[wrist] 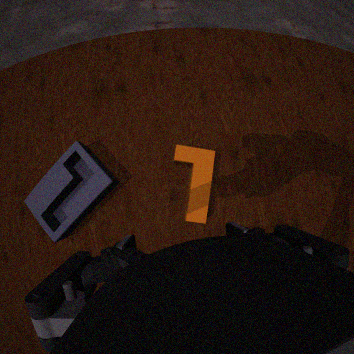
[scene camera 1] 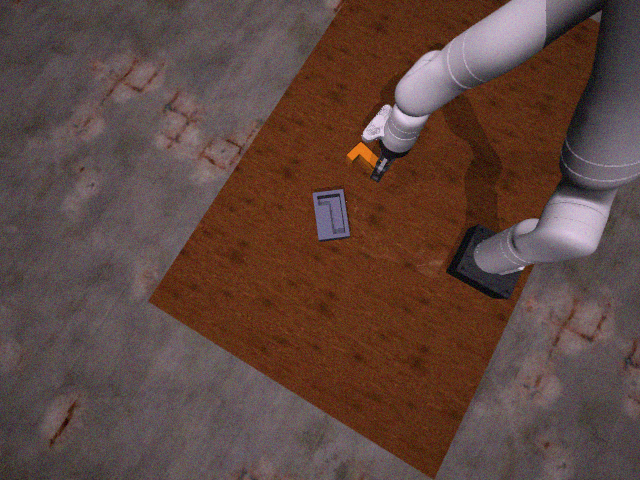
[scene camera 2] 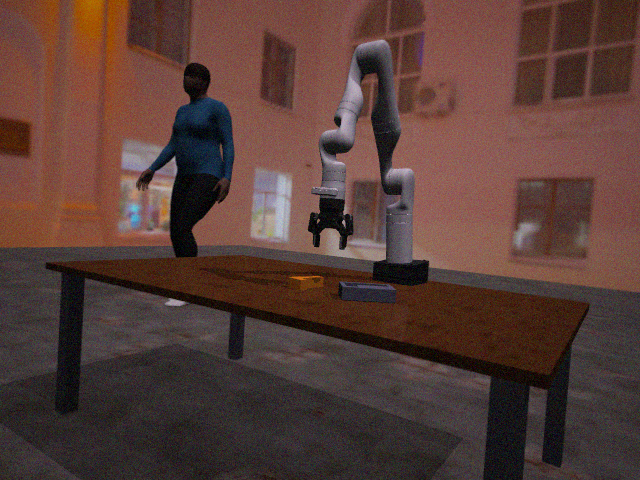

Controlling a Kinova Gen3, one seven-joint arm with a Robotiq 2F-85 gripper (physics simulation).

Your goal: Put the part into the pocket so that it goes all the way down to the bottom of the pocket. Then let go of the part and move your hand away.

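Where they show: gripper, fingertip midpoint: (wrist: 181,239) (scene camera 1: 384,164) (scene camera 2: 329,248); arm's base, origin of the base link: (scene camera 1: 491,256) (scene camera 2: 399,261).
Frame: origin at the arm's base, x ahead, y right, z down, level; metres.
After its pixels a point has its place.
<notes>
The part, an orange L-shaped piece (scene camera 1: 364,150) @(x 0.449, y 0.087, z 0.041 m) (scene camera 2: 306,282) @(x 0.465, y 0.041, z 0.049 m) (wrist: 202,180) @(x 0.428, y 0.082, z 0.041 m), lies flat on the table, apart from the block. A grey-blue rectangular block (scene camera 1: 325,222) @(x 0.423, y -0.162, z 0.035 m) (scene camera 2: 368,294) @(x 0.458, y -0.161, z 0.053 m) (wrist: 50,191) @(x 0.424, y -0.155, z 0.036 m) with an L-shaped pocket in its top lies beside it; the pocket holds no part. My gripper (scene camera 1: 376,174) (scene camera 2: 329,246) @(x 0.371, y 0.040, z -0.047 m) (wrist: 181,239) @(x 0.371, y 0.040, z -0.047 m) is open and empty, fingers pointing down. It hangs well above the table, near and above the part. In the first scene view, the gripper hides the part's right end. In the wrist view a shadow crosses the part's lower half.
The brown wooden table (scene camera 1: 289,289) @(x 0.404, y -0.375, z 0.072 m) (scene camera 2: 465,320) @(x 0.453, y -0.411, z 0.071 m) carries the arm's black base (scene camera 1: 462,258) @(x 0.060, y -0.046, z 0.003 m) (scene camera 2: 400,272) @(x 0.062, y -0.041, z 0.031 m), to the right of the block in both scene views. A person in a blue top (scene camera 2: 199,136) stands behind the table at the left in the second scene view.
</notes>
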